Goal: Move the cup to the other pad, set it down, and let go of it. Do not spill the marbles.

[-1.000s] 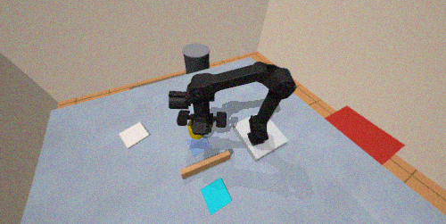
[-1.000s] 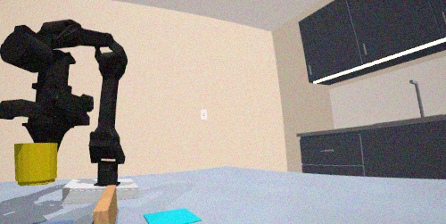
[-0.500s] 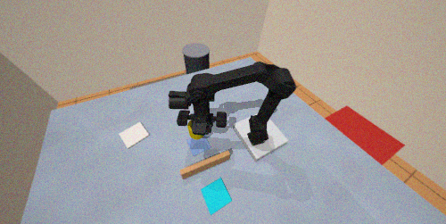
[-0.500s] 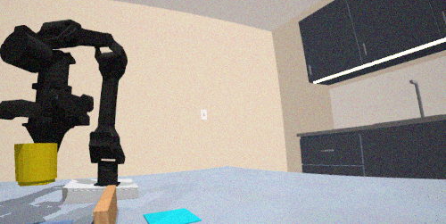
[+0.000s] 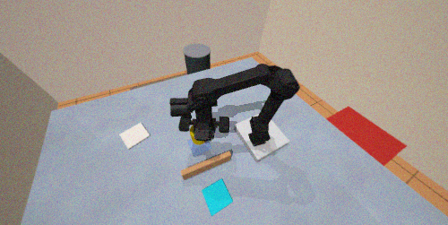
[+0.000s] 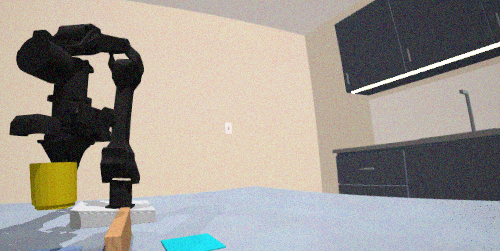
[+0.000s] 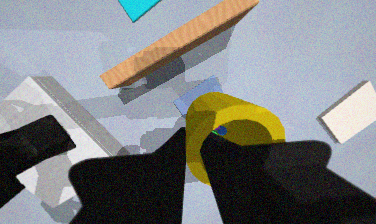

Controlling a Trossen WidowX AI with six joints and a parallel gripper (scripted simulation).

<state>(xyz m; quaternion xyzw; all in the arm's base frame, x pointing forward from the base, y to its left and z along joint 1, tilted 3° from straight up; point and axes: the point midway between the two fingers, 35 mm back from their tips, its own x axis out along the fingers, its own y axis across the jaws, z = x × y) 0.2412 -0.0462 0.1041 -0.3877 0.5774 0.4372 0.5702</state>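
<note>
Now: gripper tip 20 cm to the right of the cyan pad, 12 cm above it and 1 cm short of it. Round my gripper tip: pale blue pad 12 cm below, 3 cm ahead, 2 cm to the right; wooden bar 10 cm below, 9 cm to the left, 2 cm ahead; yellow cup 2 cm ahead, 1 cm to the right.
</note>
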